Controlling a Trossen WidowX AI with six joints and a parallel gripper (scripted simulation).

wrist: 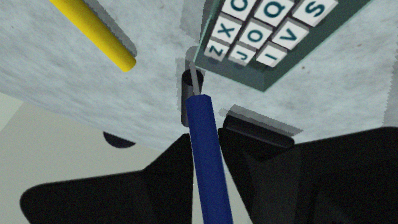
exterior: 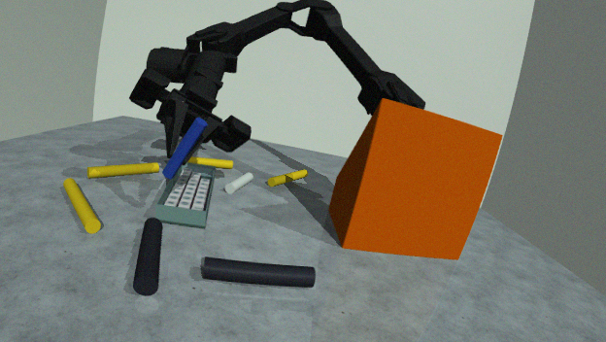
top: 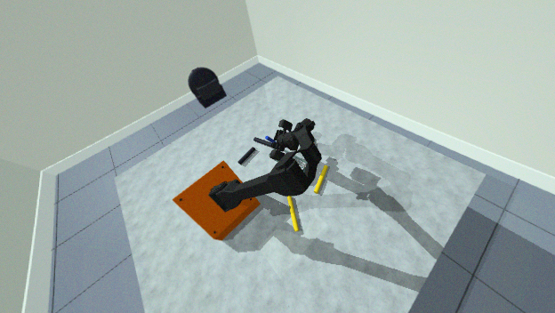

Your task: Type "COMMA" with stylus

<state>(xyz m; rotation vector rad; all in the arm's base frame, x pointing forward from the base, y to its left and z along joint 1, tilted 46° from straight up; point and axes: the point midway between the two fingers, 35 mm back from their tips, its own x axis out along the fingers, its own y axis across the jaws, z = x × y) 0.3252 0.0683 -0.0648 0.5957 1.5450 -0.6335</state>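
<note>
Right now the grey stylus tip is 40 mm below my gripper tip and 20 mm ahead of it. The rest, counted from my gripper tip: blue stylus (10 mm below, 10 mm ahead); then white rod (200 mm to the right, 80 mm below, 50 mm behind).
</note>
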